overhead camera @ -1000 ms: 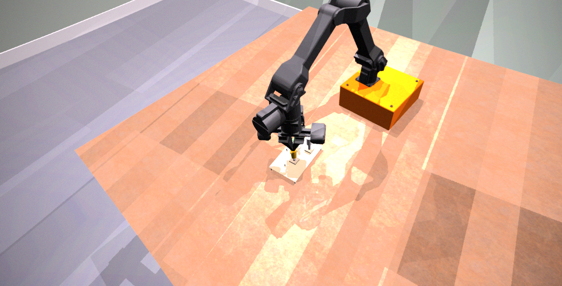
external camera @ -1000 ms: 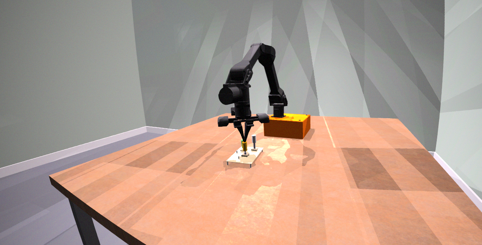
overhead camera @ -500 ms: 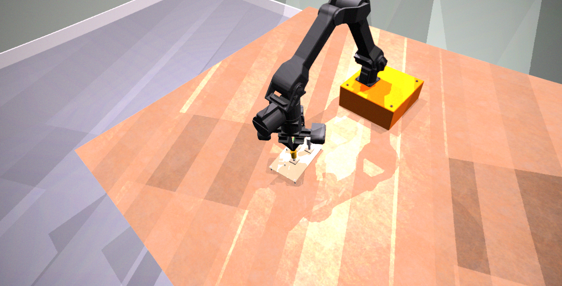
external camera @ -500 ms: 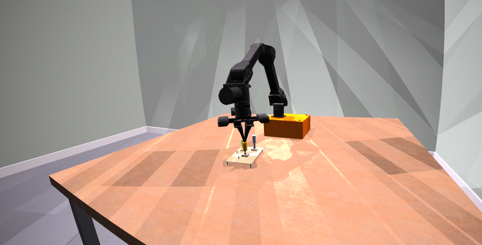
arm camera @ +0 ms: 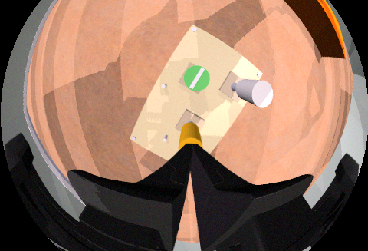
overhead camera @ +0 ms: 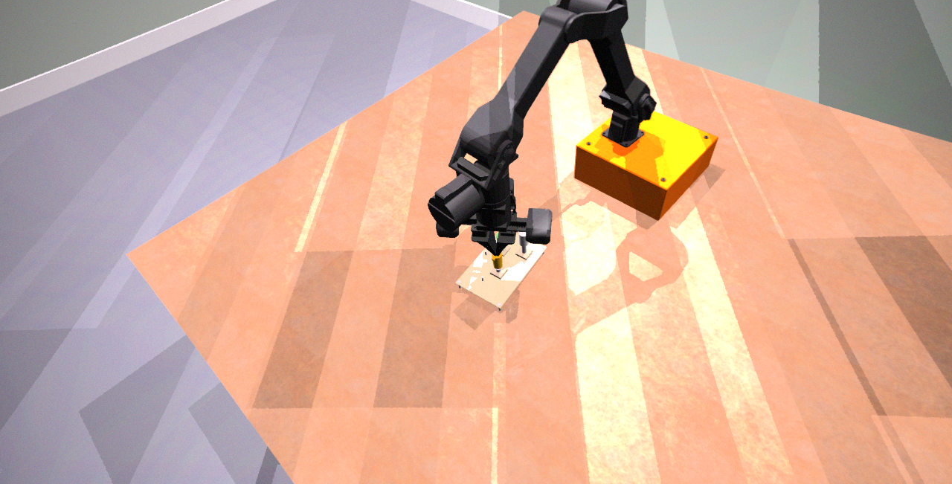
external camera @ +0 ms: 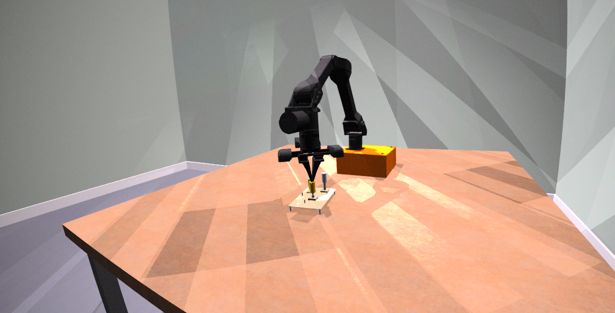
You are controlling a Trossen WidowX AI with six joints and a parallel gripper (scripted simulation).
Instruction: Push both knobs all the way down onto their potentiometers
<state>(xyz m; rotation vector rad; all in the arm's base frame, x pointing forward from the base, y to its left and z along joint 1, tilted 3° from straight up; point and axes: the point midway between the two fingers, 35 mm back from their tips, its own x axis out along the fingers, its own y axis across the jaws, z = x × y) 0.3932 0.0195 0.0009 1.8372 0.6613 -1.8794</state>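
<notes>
Now: gripper tip 1 cm above the yellow knob. From my gripper tip the other things lie so: green knob (4 cm behind, 3 cm to the right, 2 cm below).
</notes>
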